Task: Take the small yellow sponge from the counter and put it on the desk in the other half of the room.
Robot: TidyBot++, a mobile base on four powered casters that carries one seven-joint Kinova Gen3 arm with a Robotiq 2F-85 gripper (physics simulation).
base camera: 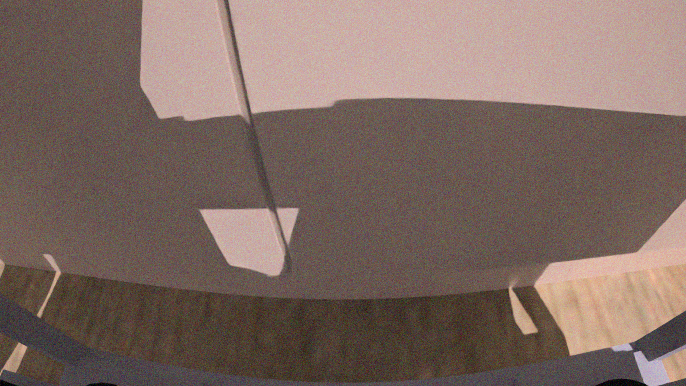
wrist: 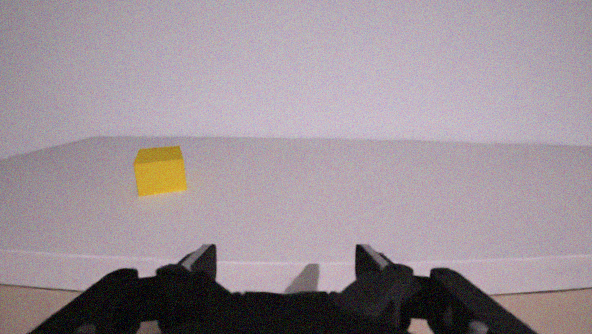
Scene:
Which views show the small yellow sponge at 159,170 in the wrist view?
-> The wrist view only.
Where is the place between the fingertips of my gripper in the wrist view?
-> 286,260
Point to a counter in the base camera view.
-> At 292,156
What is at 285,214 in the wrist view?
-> A counter.

